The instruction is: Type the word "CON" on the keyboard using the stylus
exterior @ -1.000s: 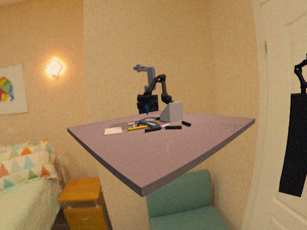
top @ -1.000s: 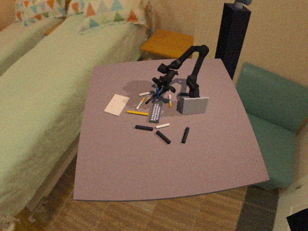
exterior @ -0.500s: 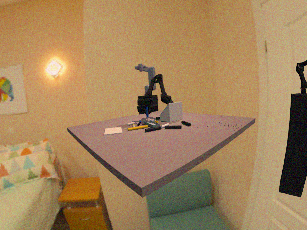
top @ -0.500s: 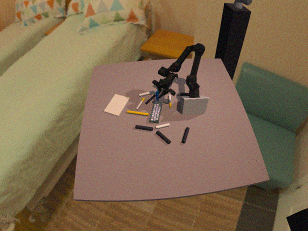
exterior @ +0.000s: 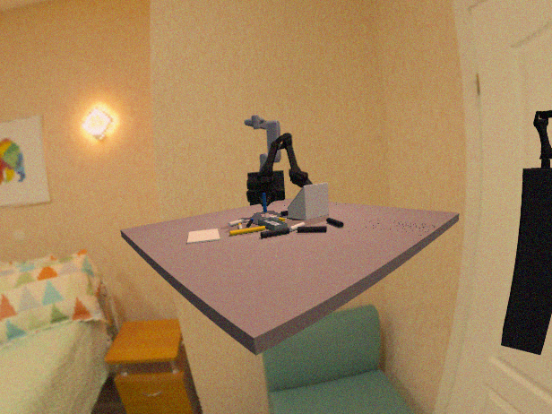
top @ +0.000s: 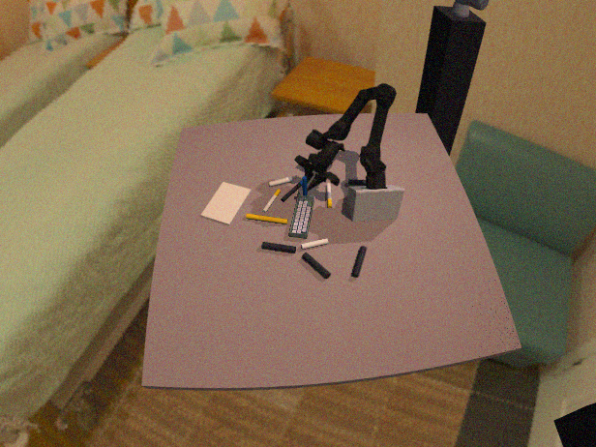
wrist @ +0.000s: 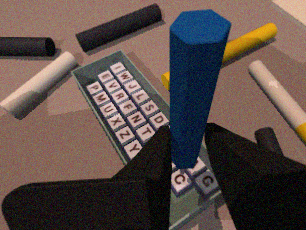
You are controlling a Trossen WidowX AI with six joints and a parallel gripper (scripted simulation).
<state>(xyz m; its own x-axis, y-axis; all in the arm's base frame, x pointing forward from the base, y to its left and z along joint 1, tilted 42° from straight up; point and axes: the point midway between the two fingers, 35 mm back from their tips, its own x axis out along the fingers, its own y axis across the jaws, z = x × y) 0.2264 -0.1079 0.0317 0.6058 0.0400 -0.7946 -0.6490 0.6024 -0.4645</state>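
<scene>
Now: gripper tip 20 mm above the blue stylus. From my gripper tip the other things lie so: yellow marker 160 mm ahead, 50 mm to the left, 80 mm below; white card 310 mm ahead, 70 mm to the right, 90 mm below.
</scene>
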